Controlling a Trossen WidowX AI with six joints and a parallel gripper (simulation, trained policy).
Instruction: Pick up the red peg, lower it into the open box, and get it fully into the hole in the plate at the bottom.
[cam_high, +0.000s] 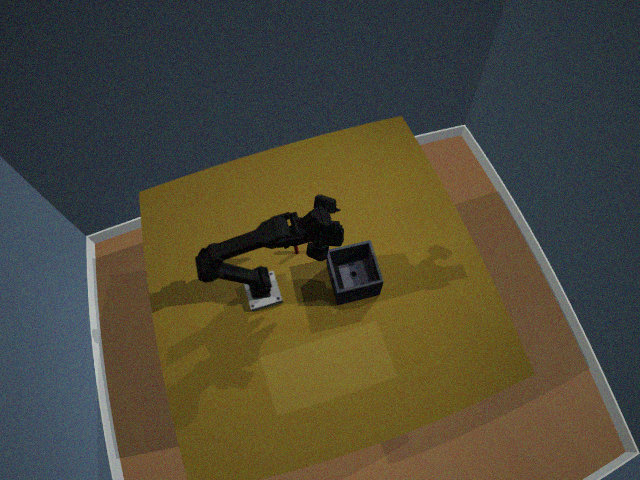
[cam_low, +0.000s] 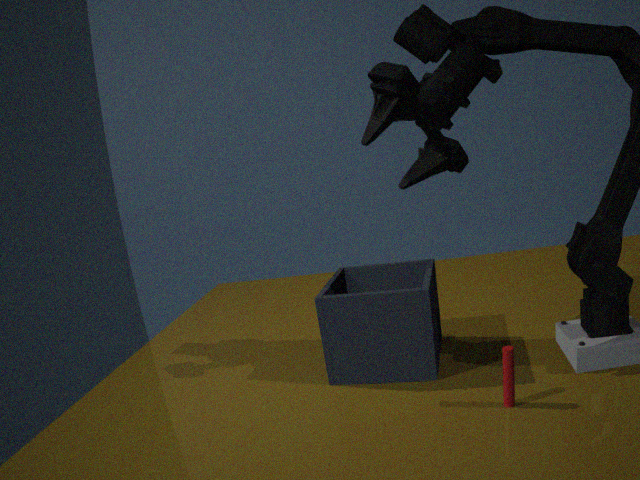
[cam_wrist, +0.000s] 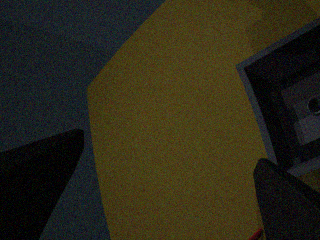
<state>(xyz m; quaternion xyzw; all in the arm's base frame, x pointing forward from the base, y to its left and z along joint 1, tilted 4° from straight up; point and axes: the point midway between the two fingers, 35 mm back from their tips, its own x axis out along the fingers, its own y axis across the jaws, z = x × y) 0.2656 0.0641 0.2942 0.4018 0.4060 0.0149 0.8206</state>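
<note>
Right now the red peg is 14 cm behind my gripper tip, 8 cm to the left of it and 27 cm below it. Round my gripper tip: grey plate (4 cm ahead, 8 cm to the right, 26 cm below).
</note>
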